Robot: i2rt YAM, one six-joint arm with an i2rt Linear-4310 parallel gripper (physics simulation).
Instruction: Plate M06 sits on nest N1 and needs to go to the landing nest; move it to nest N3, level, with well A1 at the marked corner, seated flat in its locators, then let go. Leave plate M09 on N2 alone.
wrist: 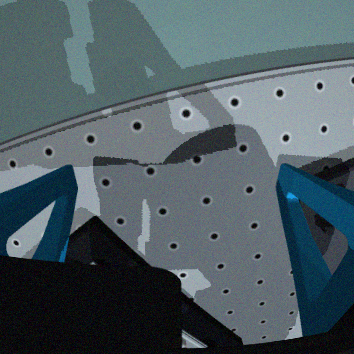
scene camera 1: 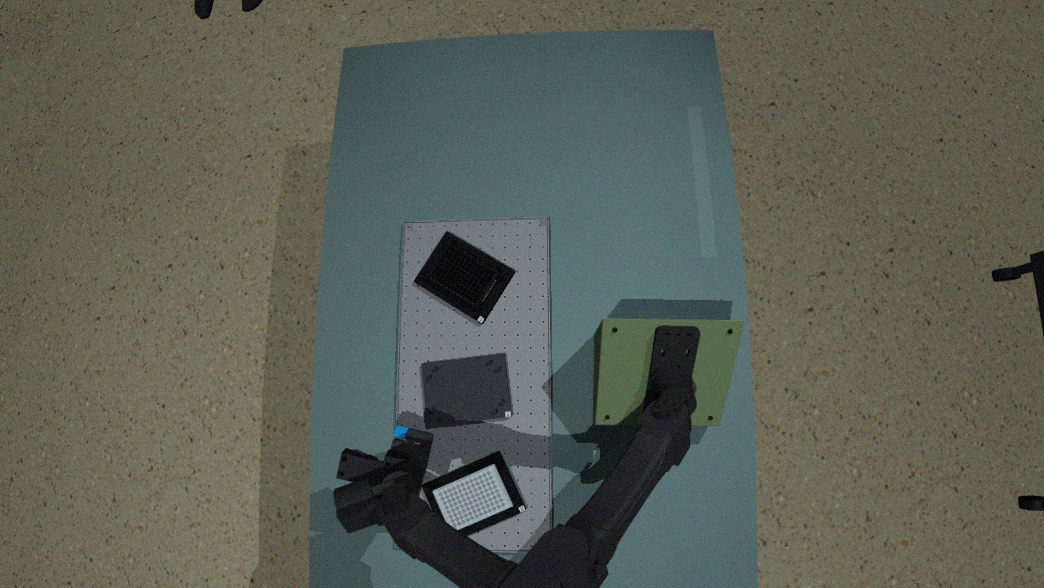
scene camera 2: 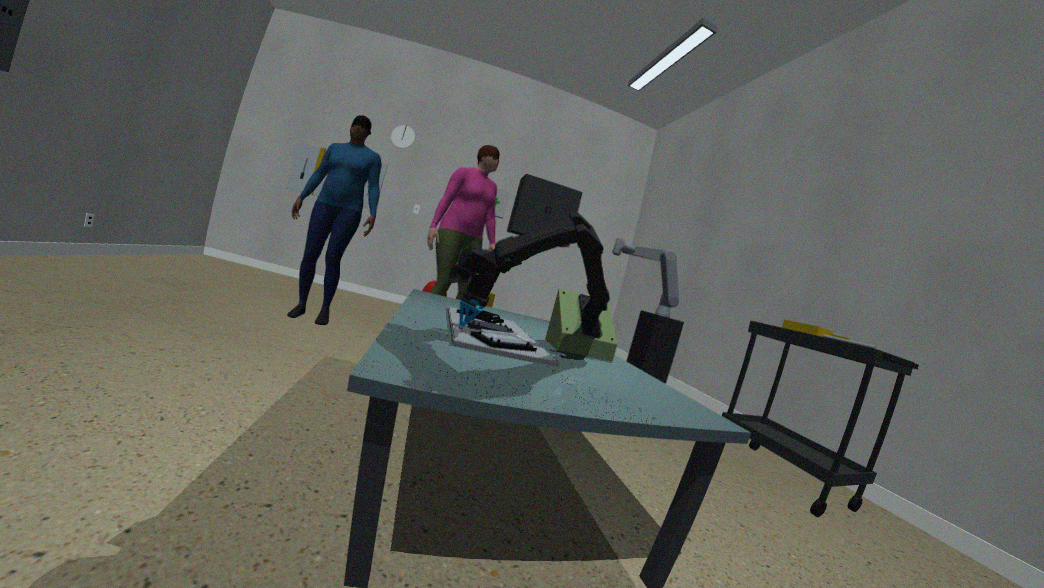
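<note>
A white well plate lies in a black nest at the near end of the perforated board. A black well plate lies in a nest at the far end. Which is M06 and which M09 cannot be read. An empty dark grey nest sits between them. Each nest has a small white corner tag, too small to read. My gripper is open and empty, above the board's left edge, between the white plate's nest and the empty nest. My wrist body hides part of that plate in the wrist view.
The perforated board lies on the blue-green table. My arm's base stands on a green block right of the board. Two people stand behind the table, and a cart stands right.
</note>
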